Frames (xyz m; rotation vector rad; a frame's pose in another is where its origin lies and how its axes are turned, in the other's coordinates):
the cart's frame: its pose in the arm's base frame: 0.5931 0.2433 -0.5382 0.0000 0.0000 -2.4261
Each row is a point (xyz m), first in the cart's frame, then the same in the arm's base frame.
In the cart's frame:
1: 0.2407 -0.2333 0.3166
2: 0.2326 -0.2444 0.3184
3: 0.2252 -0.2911 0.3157
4: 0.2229 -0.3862 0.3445
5: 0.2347 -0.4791 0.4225
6: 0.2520 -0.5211 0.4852
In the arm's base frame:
1: 0.2584 0.2615 -0.2216
2: 0.2572 0.2752 -0.2198
3: 0.2322 0.3153 -0.2225
4: 0.1715 0.3886 -0.1937
5: 0.1017 0.4509 -0.1157
6: 0.0611 0.4713 -0.0530

